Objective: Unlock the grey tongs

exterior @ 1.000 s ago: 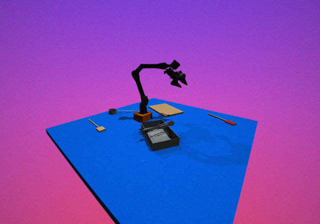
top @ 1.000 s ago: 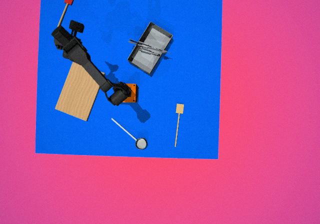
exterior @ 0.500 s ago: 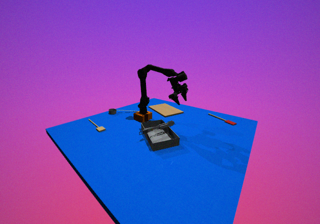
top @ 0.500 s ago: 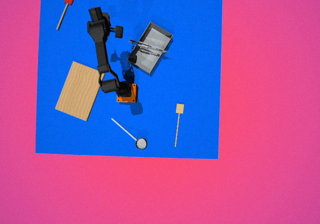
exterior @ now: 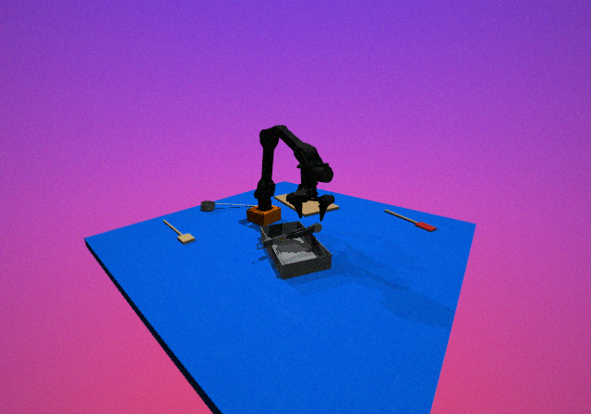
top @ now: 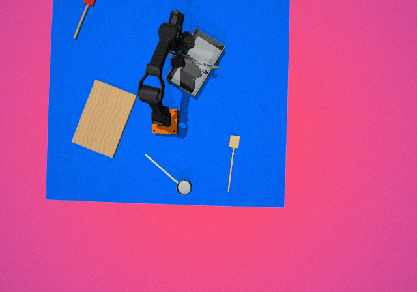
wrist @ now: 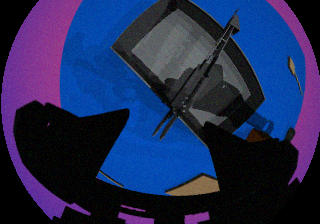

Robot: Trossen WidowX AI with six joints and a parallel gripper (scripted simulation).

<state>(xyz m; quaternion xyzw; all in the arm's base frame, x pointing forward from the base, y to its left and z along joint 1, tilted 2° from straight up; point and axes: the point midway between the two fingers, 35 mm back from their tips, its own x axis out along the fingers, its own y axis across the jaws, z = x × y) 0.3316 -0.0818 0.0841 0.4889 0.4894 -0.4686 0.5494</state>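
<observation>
Right now my gripper tip is 30 mm past the roasting tin, 80 mm to the left of it and 90 mm above it. From my gripper tip the other things lie so: wooden board: 320 mm behind, 420 mm to the left, 110 mm below.
</observation>
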